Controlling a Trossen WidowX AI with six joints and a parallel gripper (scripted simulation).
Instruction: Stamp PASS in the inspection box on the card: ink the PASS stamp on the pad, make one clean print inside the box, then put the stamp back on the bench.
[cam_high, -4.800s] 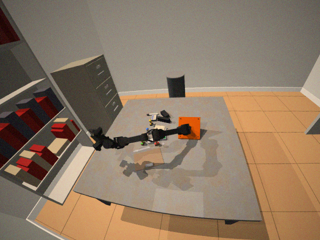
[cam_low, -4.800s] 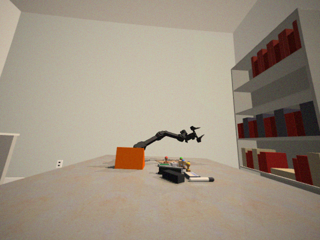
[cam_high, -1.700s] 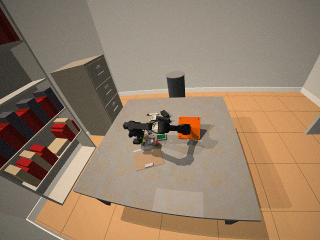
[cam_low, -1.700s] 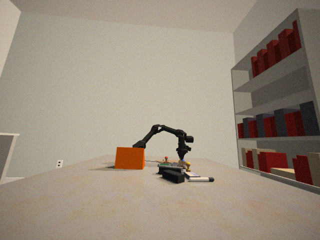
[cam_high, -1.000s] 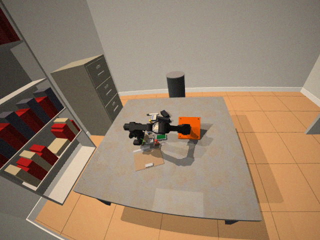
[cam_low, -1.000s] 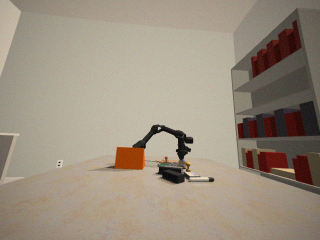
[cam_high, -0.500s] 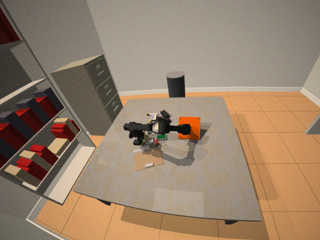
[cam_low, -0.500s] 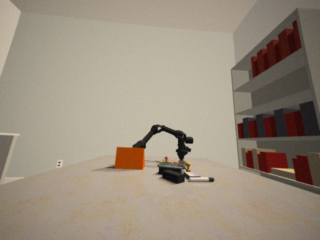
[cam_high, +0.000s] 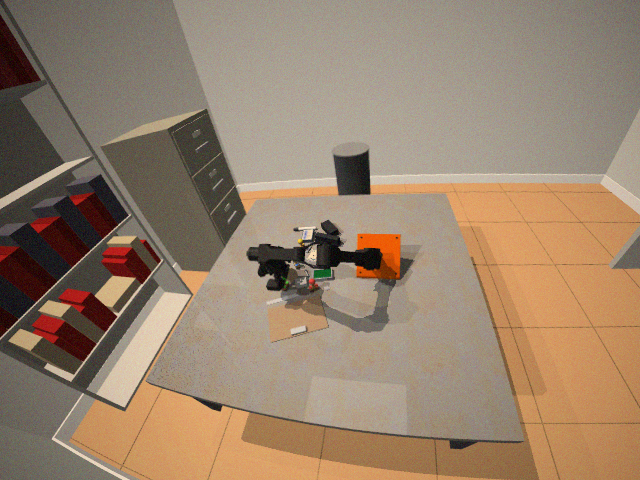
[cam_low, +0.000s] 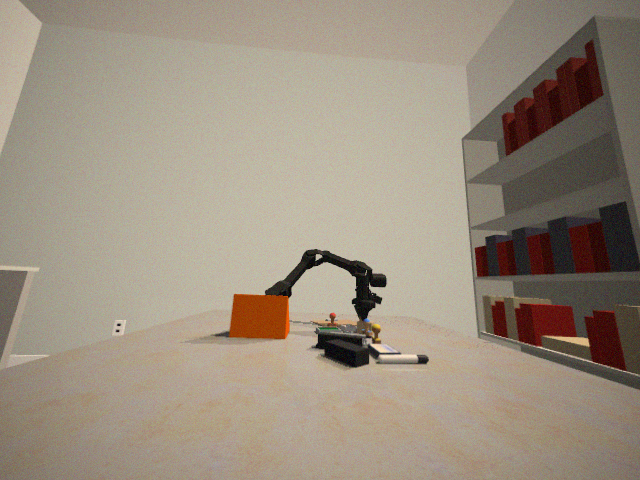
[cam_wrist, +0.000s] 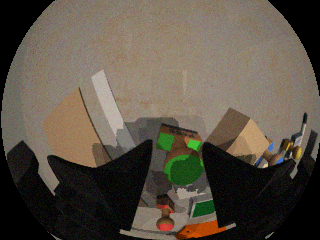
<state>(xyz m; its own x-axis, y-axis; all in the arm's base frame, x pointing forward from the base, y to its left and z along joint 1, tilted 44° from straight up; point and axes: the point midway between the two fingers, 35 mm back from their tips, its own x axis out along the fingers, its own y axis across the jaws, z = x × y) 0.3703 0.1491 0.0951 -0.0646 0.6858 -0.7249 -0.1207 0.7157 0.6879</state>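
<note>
My gripper tip is now 1 cm above the green-knobbed stamp. Round my gripper tip: red-knobbed stamp: 13 cm behind, 2 cm to the right, 1 cm below; then brown box: 6 cm to the right, 1 cm below; then blue-knob stamp: 14 cm to the right, 1 cm below.
</note>
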